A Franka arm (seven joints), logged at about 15 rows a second.
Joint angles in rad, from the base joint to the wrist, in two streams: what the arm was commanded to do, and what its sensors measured. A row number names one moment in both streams.
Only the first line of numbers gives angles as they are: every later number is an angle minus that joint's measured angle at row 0.
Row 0, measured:
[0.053, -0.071, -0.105, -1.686, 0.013, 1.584, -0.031]
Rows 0 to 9, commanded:
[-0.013, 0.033, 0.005, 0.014, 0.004, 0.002, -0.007]
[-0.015, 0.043, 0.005, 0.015, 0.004, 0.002, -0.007]
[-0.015, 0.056, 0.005, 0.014, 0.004, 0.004, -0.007]
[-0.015, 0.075, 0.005, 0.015, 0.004, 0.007, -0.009]
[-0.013, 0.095, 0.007, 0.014, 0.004, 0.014, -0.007]
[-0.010, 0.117, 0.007, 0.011, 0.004, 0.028, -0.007]
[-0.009, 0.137, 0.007, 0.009, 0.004, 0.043, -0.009]
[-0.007, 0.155, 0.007, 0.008, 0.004, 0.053, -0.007]
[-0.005, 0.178, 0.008, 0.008, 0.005, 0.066, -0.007]
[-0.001, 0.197, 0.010, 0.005, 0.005, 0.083, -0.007]
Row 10, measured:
[-0.002, 0.161, 0.003, -0.001, 0.002, 0.063, -0.001]
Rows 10 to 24, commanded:
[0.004, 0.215, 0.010, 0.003, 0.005, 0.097, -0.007]
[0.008, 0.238, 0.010, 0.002, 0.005, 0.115, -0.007]
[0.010, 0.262, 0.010, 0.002, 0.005, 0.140, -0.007]
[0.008, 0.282, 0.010, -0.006, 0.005, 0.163, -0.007]
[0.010, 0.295, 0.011, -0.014, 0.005, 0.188, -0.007]
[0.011, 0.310, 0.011, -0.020, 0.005, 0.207, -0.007]
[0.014, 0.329, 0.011, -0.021, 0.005, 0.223, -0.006]
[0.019, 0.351, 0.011, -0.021, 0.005, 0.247, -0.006]
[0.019, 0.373, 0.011, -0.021, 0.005, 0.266, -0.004]
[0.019, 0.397, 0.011, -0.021, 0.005, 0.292, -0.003]
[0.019, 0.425, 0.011, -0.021, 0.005, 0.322, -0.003]
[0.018, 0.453, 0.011, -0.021, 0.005, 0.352, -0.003]
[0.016, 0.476, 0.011, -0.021, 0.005, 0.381, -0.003]
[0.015, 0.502, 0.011, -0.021, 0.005, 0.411, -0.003]
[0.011, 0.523, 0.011, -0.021, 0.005, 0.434, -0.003]
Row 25, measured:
[0.018, 0.487, 0.010, -0.021, 0.002, 0.393, 0.000]
